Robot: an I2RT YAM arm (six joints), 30 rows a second.
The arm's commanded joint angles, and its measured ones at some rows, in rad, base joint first. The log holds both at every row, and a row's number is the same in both.
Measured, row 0:
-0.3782, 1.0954, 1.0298, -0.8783, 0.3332, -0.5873
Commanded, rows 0 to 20:
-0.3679, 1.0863, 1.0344, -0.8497, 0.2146, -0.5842
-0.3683, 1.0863, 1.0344, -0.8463, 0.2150, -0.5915
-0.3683, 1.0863, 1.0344, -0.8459, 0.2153, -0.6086
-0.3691, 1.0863, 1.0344, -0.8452, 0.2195, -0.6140
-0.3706, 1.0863, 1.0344, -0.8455, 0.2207, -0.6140
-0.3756, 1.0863, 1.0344, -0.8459, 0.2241, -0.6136
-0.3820, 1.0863, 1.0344, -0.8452, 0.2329, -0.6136
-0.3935, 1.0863, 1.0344, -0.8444, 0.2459, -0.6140
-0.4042, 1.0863, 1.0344, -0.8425, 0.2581, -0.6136
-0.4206, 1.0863, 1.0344, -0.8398, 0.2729, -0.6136
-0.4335, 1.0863, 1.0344, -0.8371, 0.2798, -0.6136
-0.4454, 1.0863, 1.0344, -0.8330, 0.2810, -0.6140
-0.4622, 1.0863, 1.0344, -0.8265, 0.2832, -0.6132
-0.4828, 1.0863, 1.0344, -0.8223, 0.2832, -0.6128
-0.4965, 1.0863, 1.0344, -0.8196, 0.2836, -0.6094
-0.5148, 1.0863, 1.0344, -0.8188, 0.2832, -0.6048
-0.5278, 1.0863, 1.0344, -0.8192, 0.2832, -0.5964
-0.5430, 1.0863, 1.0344, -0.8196, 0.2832, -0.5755
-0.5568, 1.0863, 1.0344, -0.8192, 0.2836, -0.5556
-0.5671, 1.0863, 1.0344, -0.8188, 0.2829, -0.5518
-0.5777, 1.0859, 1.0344, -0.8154, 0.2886, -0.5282
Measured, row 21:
-0.5369, 1.0920, 1.0298, -0.8223, 0.2726, -0.5949
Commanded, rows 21 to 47:
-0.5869, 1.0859, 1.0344, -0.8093, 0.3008, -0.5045
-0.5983, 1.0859, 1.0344, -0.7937, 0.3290, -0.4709
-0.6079, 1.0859, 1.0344, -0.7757, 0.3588, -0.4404
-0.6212, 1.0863, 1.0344, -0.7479, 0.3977, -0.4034
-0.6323, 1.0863, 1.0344, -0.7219, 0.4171, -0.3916
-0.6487, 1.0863, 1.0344, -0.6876, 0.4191, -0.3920
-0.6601, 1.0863, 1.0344, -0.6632, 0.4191, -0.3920
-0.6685, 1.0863, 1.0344, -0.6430, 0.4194, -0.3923
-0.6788, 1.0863, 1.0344, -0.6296, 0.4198, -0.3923
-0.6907, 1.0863, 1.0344, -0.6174, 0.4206, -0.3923
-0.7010, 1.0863, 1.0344, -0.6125, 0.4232, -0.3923
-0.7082, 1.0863, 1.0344, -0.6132, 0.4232, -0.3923
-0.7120, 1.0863, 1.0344, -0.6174, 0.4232, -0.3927
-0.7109, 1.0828, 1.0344, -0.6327, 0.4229, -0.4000
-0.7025, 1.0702, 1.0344, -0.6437, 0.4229, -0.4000
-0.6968, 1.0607, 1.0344, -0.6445, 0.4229, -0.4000
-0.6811, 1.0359, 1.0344, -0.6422, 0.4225, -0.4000
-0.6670, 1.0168, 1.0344, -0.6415, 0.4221, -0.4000
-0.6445, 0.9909, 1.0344, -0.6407, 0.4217, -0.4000
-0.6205, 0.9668, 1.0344, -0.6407, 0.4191, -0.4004
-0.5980, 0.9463, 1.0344, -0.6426, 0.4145, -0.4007
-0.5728, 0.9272, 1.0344, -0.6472, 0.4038, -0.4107
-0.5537, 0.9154, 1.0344, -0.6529, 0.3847, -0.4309
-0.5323, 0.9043, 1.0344, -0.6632, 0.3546, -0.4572
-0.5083, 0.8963, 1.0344, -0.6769, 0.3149, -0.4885
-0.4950, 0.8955, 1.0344, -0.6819, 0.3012, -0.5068
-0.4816, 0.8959, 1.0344, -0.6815, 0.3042, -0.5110
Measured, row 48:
-0.5247, 0.8959, 1.0206, -0.6781, 0.3351, -0.4500
